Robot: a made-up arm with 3 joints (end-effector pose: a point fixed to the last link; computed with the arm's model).
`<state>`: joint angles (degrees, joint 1 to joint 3).
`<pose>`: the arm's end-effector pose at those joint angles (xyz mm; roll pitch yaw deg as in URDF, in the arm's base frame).
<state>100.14 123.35 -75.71</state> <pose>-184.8 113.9 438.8 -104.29 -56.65 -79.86</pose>
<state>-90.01 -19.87 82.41</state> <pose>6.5 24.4 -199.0 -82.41 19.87 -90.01</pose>
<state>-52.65 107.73 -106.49</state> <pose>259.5 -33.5 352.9 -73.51 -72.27 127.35</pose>
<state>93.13 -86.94 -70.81</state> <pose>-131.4 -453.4 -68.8 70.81 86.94 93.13</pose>
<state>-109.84 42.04 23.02</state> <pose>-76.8 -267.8 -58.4 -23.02 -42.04 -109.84</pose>
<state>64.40 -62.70 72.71</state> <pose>-113.8 -233.6 -161.8 -72.71 62.70 64.40</pose>
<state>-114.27 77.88 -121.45</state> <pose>69.8 -303.7 194.3 121.45 -77.88 -114.27</pose>
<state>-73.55 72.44 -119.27</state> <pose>254.0 -194.5 161.8 119.27 -72.44 -73.55</pose>
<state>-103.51 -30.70 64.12</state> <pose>22.5 95.0 -228.9 -64.12 30.70 -103.51</pose>
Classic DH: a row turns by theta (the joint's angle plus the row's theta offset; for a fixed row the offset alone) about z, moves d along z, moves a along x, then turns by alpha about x. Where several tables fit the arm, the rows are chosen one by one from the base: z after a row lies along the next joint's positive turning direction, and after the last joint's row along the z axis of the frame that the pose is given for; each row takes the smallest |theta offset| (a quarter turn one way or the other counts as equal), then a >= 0, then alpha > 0; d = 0 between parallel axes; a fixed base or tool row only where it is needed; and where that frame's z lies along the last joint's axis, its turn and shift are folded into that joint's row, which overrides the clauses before.
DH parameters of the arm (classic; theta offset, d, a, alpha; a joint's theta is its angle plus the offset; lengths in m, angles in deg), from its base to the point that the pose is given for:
joint 1: 0 0.106 -0.079 90
joint 2: -90 -0.094 0.304 90
joint 3: 90 -0.155 0.047 -90
tool (fixed): 90 -0.082 0 0

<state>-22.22 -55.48 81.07</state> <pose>-195.8 86.2 -174.9 -81.07 55.48 -22.22</pose>
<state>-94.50 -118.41 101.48</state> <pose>51.6 362.3 84.6 78.52 61.59 85.50</pose>
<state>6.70 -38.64 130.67</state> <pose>-98.8 51.3 -158.7 -130.67 38.64 6.70</pose>
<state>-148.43 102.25 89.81</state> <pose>-112.7 -83.1 312.1 90.19 -77.75 31.57</pose>
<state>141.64 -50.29 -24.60</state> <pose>171.4 -244.6 -267.6 24.60 50.29 141.64</pose>
